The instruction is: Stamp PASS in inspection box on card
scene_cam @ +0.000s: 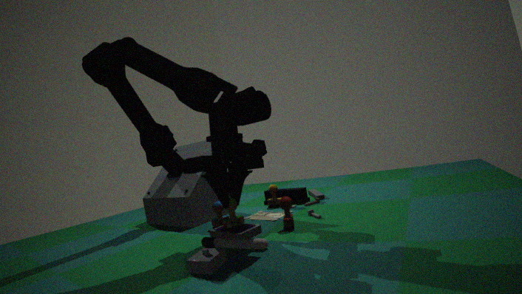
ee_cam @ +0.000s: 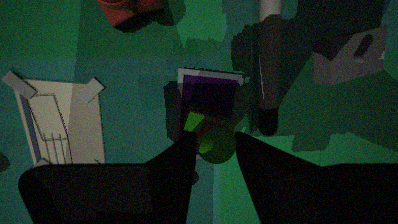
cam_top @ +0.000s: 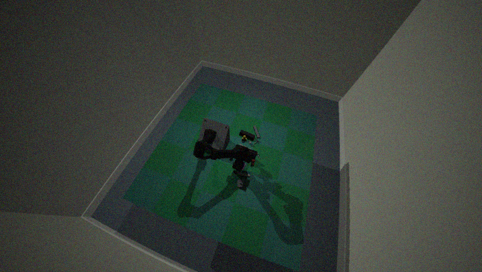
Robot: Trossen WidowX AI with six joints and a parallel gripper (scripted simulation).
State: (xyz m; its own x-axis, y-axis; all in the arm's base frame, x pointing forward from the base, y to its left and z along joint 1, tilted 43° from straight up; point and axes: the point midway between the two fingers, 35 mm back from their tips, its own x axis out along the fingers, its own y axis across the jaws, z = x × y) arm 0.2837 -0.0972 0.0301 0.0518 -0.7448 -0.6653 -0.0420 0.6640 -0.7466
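The green-knobbed stamp lies 3 cm below my gripper tip. Round my gripper tip: purple ink pad: 6 cm below; blue-knobbed stamp: 8 cm behind, 4 cm to the left, 4 cm below; white cylinder: 3 cm ahead, 6 cm to the right, 5 cm below.
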